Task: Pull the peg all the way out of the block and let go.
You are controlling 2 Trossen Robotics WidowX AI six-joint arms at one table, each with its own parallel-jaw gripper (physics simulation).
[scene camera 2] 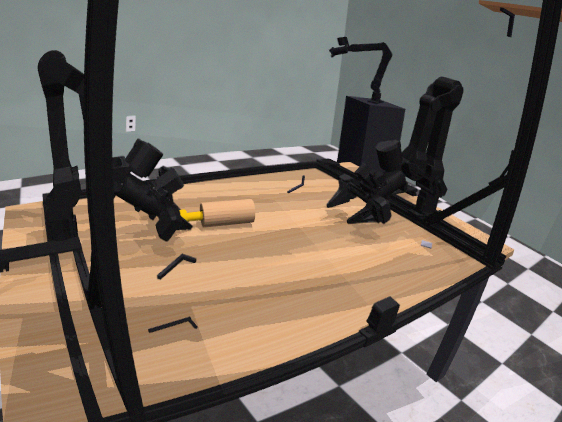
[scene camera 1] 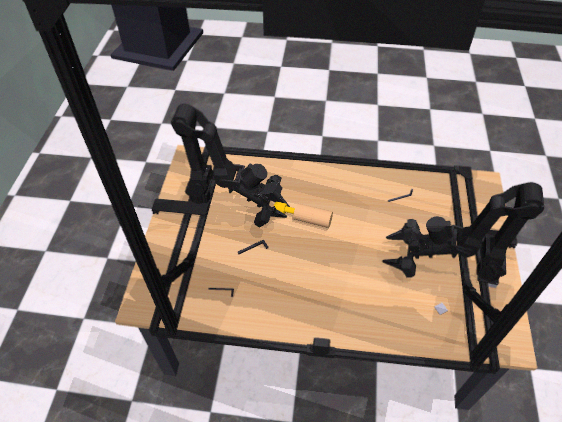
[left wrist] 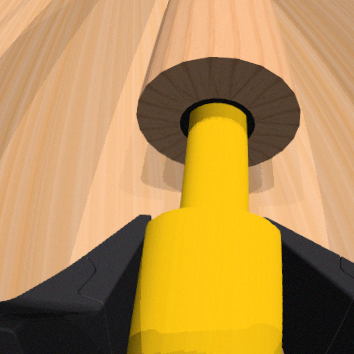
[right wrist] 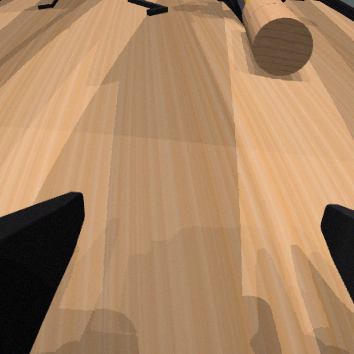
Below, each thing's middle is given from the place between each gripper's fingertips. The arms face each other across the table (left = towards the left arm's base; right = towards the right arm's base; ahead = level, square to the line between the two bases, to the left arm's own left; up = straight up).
Now: the yellow peg [left wrist: 210, 269] 20 mm above my left hand and 10 mm to the right of it. The rest, counted from my left hand: round wooden block [left wrist: 240, 60]: 90 mm to the right, 20 mm above.
Now: the round wooden block 25 cm to the left of my right hand, 7 cm ahead of it and 1 cm below it. The rest, counted from my right hand: yellow peg: 33 cm to the left, 7 cm ahead, 2 cm below.
